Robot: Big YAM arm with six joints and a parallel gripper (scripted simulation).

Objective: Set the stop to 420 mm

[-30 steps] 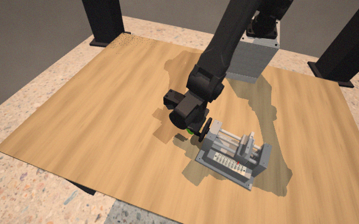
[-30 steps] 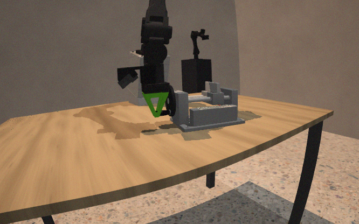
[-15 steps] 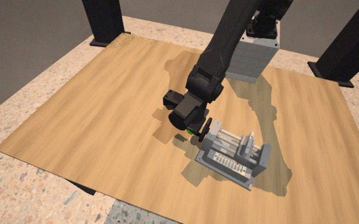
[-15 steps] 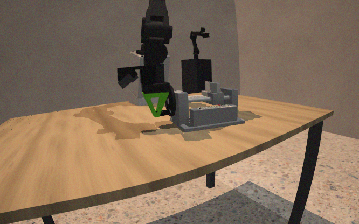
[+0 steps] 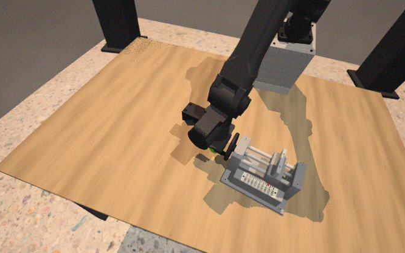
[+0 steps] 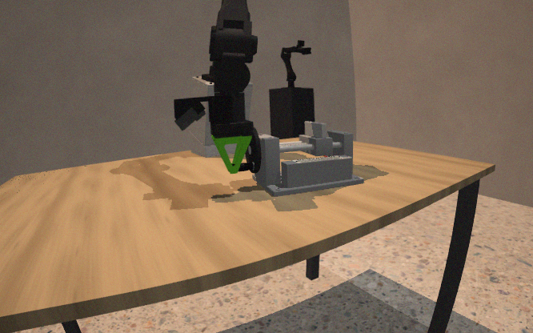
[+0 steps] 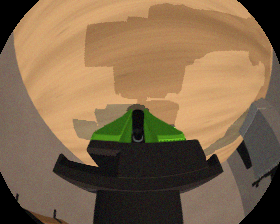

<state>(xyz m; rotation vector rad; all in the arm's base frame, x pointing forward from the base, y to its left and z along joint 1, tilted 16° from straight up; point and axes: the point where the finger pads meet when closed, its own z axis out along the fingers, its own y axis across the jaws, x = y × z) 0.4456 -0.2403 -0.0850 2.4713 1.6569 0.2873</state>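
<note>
My gripper is now 30 mm to the right of the black handwheel, 10 mm below it and 10 mm short of it. The rest, counted from my hand: sliding stop block: 170 mm to the left, 70 mm ahead, 40 mm above.
</note>
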